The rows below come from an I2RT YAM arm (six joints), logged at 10 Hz.
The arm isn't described. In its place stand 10 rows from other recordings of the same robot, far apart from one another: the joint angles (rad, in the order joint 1, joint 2, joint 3, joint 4, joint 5, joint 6), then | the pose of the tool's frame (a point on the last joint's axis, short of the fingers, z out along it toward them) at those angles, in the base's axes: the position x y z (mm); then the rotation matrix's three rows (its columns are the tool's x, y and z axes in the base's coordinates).
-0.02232 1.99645 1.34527 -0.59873 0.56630 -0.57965 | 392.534, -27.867, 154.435; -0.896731, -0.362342, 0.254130; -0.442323, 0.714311, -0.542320; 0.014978, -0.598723, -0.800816
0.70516 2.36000 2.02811 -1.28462 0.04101 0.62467 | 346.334, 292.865, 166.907; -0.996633, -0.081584, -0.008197; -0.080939, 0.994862, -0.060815; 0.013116, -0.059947, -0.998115
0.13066 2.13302 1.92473 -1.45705 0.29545 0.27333 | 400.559, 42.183, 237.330; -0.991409, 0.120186, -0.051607; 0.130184, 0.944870, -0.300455; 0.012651, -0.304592, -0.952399
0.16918 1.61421 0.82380 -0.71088 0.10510 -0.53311 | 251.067, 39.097, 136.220; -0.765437, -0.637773, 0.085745; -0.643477, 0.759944, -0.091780; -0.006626, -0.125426, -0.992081
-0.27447 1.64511 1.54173 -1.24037 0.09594 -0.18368 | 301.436, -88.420, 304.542; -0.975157, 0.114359, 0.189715; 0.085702, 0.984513, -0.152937; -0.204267, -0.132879, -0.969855
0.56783 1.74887 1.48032 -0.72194 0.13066 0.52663 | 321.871, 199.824, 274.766; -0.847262, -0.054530, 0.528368; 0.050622, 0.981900, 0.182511; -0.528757, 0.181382, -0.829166
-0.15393 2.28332 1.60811 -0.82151 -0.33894 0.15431 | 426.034, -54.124, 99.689; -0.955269, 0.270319, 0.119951; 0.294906, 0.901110, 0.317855; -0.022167, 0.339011, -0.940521
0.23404 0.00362 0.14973 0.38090 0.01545 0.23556 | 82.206, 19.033, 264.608; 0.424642, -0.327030, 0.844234; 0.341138, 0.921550, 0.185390; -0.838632, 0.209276, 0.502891
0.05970 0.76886 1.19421 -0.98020 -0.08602 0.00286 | 121.318, 10.316, 395.146; -0.526254, -0.130834, 0.840202; -0.028600, 0.990256, 0.136287; -0.849847, 0.047692, -0.524868
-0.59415 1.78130 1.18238 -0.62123 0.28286 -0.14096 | 283.219, -203.329, 181.510; -0.857170, 0.501549, 0.117082; 0.416277, 0.808529, -0.415926; -0.303272, -0.307780, -0.901830
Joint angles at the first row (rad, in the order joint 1, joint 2, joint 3, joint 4, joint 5, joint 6):
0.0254 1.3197 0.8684 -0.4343 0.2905 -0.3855
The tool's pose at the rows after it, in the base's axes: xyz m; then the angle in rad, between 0 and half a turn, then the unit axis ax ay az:
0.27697 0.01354 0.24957 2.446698 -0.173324 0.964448 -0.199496
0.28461 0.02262 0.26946 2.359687 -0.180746 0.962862 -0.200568
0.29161 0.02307 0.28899 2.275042 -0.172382 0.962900 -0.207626
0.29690 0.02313 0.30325 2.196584 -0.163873 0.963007 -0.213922
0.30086 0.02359 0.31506 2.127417 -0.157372 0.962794 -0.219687
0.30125 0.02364 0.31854 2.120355 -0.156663 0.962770 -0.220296
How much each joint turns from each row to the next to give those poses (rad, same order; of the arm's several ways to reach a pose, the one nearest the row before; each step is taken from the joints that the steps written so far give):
0.0602 -0.0011 0.0473 0.0213 0.0000 -0.0004
0.0294 0.0003 0.0542 0.0294 0.0000 -0.0003
-0.0011 0.0001 0.0488 0.0382 0.0004 -0.0001
-0.0020 -0.0001 0.0283 0.0522 -0.0008 0.0008
0.0001 0.0000 0.0205 0.0504 -0.0004 -0.0004
0.0000 0.0001 0.0111 -0.0038 0.0000 0.0000

